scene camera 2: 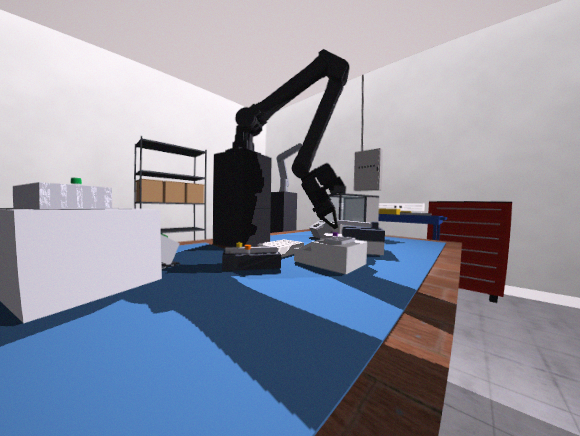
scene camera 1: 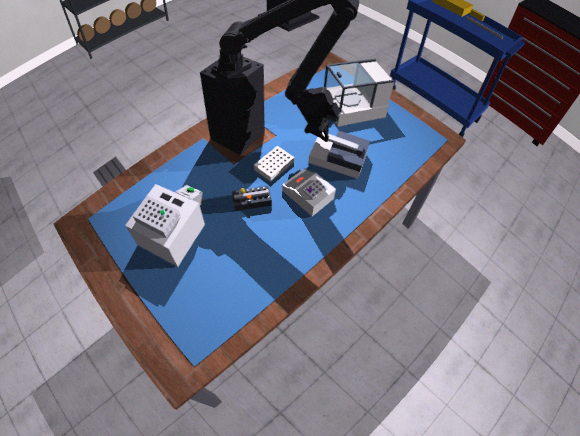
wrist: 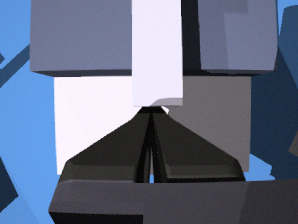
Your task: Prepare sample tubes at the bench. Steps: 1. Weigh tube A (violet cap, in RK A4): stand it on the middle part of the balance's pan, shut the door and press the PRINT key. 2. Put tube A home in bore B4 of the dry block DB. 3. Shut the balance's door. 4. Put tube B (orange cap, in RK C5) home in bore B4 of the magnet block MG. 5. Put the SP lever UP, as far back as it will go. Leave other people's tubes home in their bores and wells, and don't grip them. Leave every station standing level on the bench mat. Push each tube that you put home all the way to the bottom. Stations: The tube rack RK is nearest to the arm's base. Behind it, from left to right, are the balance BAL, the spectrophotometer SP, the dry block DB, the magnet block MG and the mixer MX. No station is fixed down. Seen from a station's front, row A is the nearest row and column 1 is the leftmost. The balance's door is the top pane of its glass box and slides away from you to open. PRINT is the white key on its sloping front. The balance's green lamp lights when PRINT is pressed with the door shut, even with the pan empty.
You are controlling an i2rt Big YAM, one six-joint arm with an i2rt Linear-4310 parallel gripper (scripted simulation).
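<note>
What I can see here is a spectrophotometer SP, a tube rack RK and a magnet block MG, and my gripper's there too.
</note>
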